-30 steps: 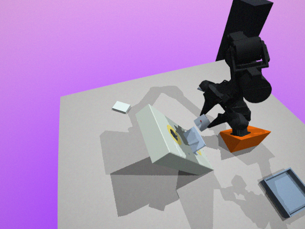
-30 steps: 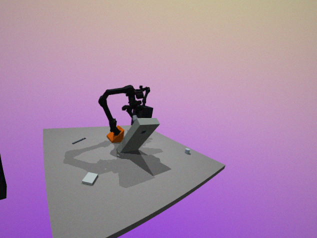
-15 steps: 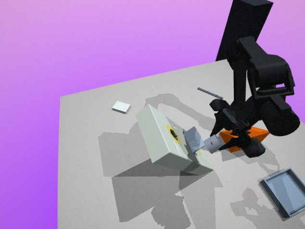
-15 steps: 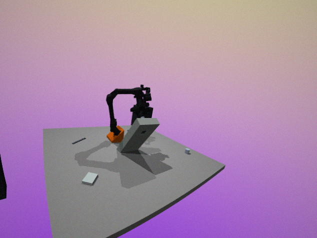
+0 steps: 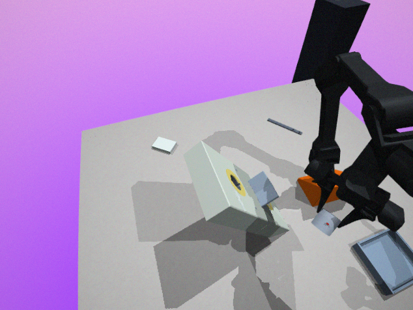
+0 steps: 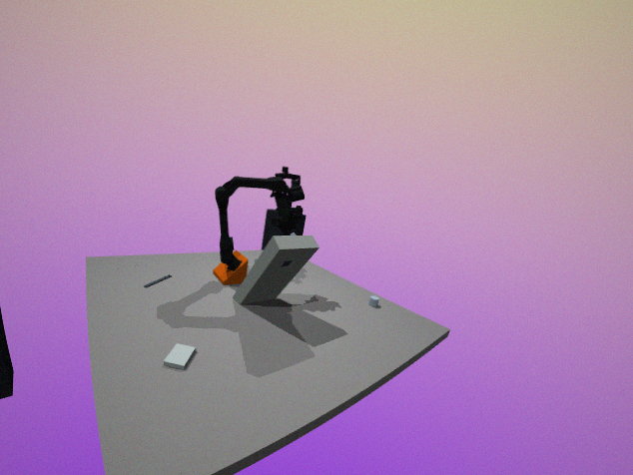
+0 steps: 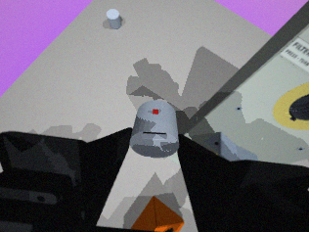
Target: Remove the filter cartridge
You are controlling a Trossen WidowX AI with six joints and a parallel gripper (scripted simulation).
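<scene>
My gripper tip is 260 mm past the blue-grey tray, 150 mm to the right of it and 260 mm above it. From my gripper tip the other things lie so: pale green service panel 90 mm ahead, 170 mm to the right, 100 mm below; round grey filter cartridge right at my gripper tip; small white cylinder 320 mm ahead, 310 mm to the left, 250 mm below.
</scene>
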